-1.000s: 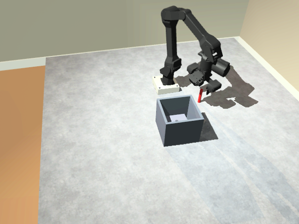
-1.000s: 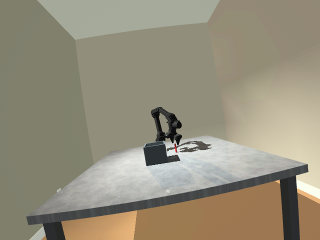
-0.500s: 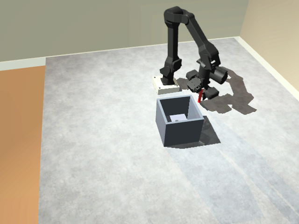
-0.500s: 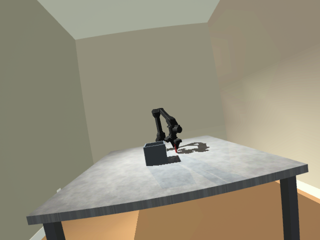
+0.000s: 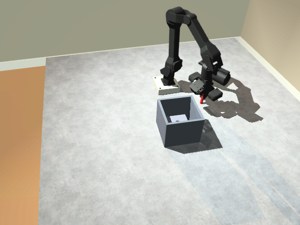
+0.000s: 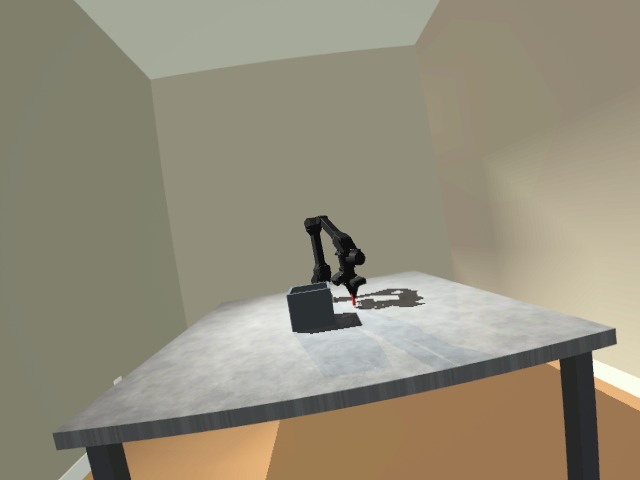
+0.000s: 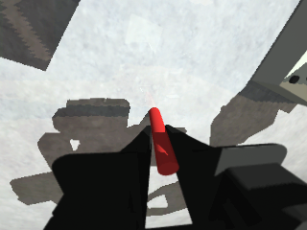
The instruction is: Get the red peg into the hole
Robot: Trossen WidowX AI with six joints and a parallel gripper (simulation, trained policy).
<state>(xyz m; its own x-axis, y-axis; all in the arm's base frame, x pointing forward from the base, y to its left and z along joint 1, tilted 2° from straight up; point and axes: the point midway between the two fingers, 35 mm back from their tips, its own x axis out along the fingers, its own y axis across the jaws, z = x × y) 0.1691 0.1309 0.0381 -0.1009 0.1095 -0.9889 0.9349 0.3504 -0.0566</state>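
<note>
Right now the plate is 18 cm to the right of my gripper tip, 16 cm ahead of it and 1 cm above it. Also, from my gripper tip: red peg: 1 cm above.
</note>
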